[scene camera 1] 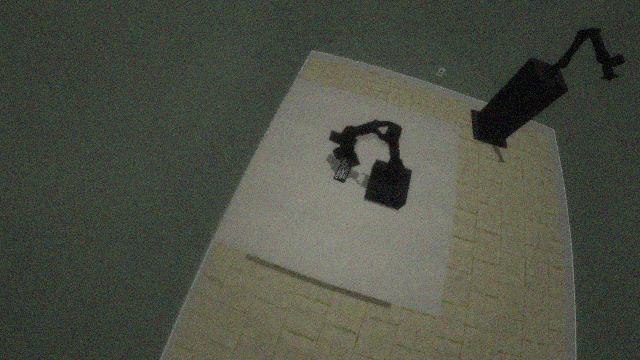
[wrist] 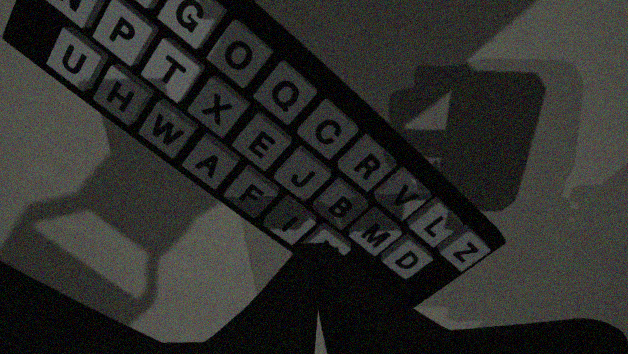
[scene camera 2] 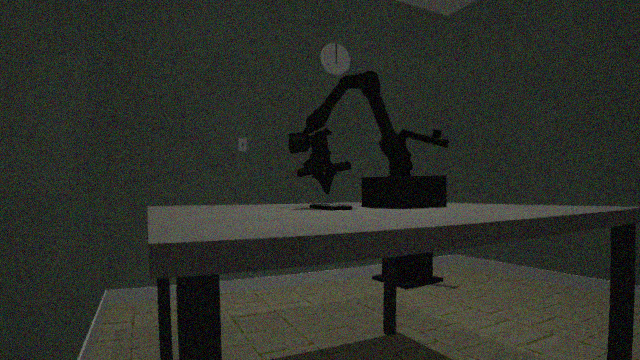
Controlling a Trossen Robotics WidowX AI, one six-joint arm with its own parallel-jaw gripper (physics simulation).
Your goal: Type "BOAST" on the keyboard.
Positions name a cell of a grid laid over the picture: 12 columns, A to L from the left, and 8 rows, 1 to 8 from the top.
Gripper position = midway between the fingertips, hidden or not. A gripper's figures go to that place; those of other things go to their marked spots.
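My gripper (wrist: G6) is 0.11 m from the lens, and a black keyboard (wrist: A1) is 0.17 m from the lens.
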